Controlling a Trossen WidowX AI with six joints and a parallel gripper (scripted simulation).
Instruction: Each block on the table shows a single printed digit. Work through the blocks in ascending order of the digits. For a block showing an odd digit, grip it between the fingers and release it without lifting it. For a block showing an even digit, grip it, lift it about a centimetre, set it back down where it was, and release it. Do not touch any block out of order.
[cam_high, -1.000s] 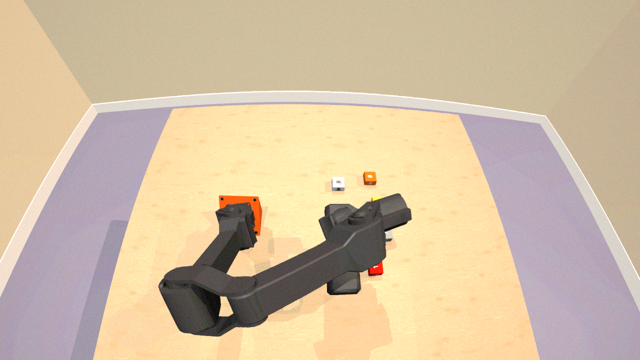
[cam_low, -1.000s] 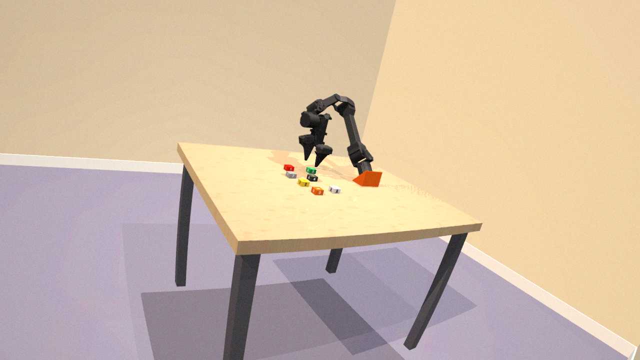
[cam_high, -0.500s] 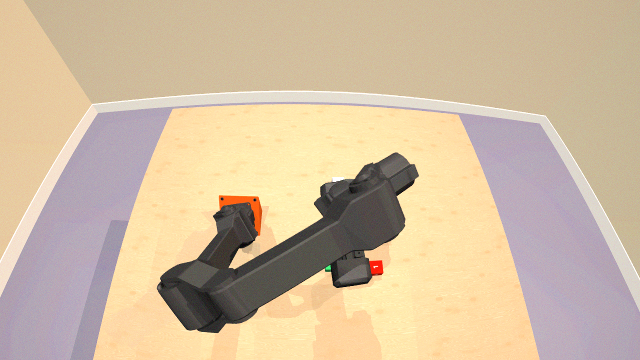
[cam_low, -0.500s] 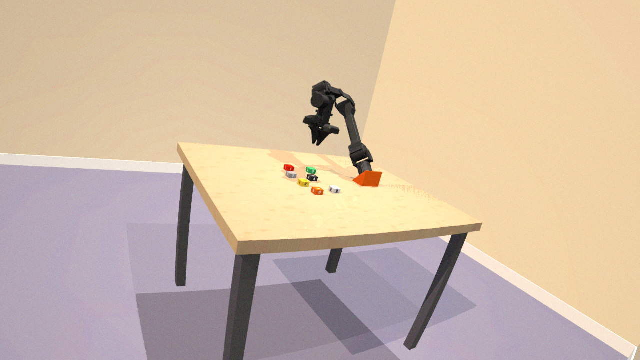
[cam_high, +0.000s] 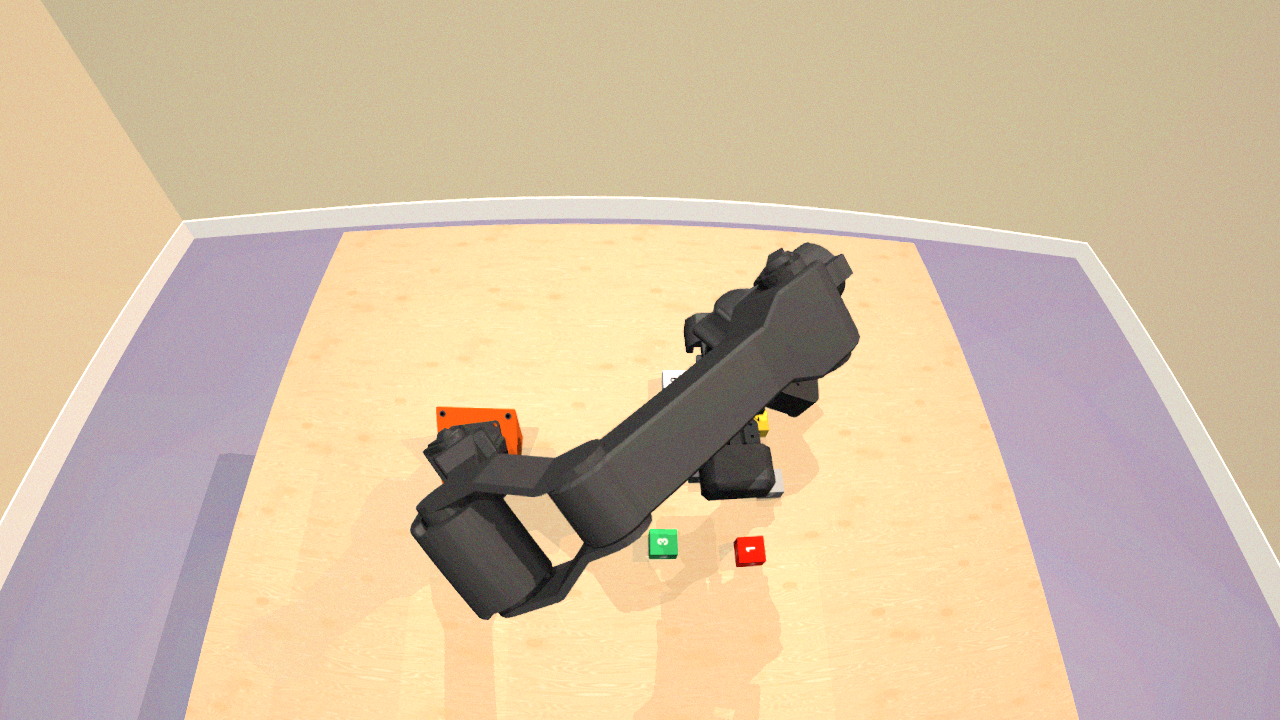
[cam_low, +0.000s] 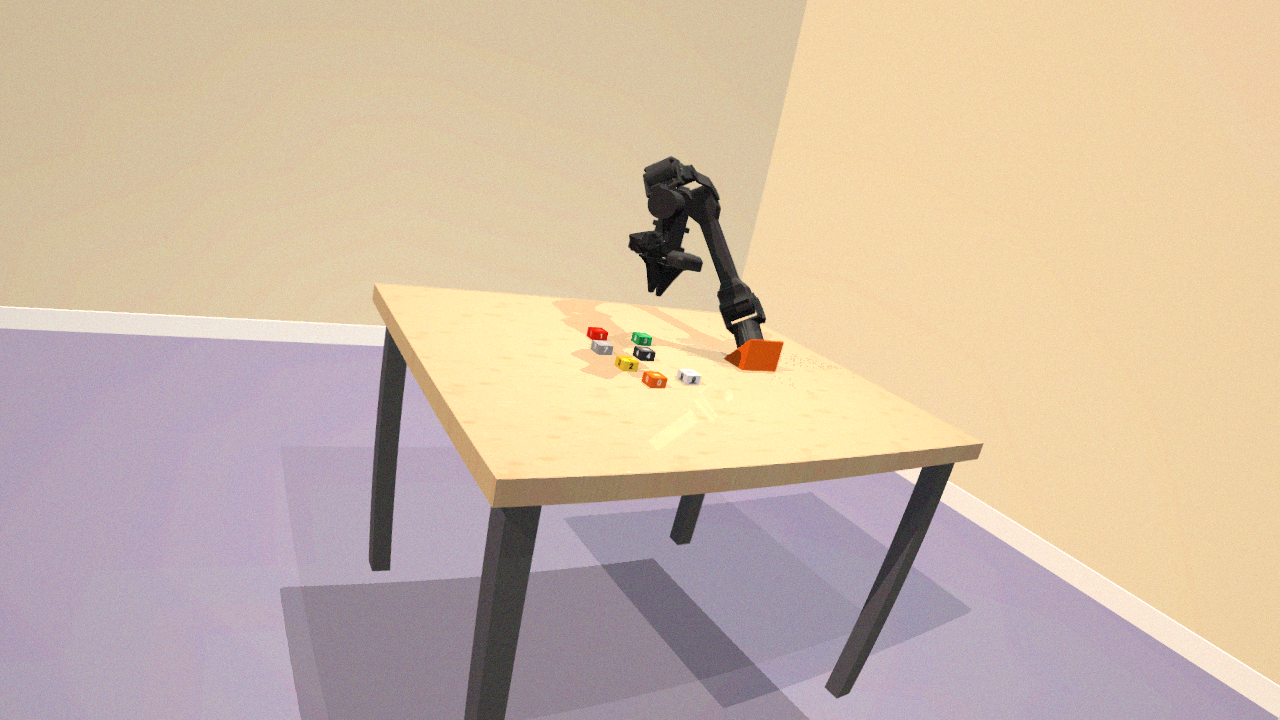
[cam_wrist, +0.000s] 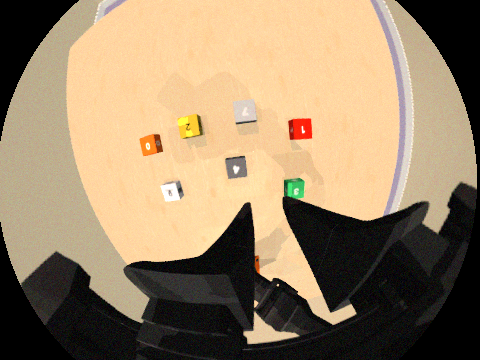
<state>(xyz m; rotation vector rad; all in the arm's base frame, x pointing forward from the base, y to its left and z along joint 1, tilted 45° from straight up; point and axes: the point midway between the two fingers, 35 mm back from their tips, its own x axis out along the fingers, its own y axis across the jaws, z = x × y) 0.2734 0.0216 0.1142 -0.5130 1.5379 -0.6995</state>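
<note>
My gripper tip is 12 cm above the dark block, 2 cm to the right of it and 1 cm short of it. Also, from my gripper tip: green block (12 cm below, 7 cm to the right, 5 cm behind); red block (12 cm below, 9 cm to the right, 5 cm ahead); grey block (12 cm below, 9 cm ahead, 1 cm to the right).
</note>
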